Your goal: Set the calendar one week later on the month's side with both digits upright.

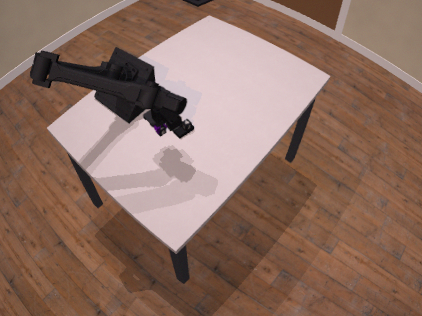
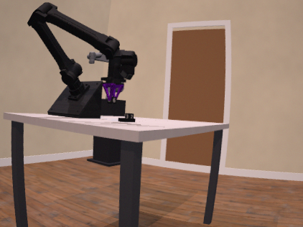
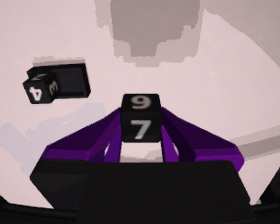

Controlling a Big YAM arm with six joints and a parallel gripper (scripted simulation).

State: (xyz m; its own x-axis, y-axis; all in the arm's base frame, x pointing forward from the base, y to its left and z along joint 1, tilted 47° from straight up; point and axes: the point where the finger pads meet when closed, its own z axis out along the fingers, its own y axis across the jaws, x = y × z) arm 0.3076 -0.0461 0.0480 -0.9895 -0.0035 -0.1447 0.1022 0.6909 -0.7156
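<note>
Now: the black tray 11 cm to the left of my hand and 9 cm below it. Also, from my hand: black date cube: right at my hand.
</note>
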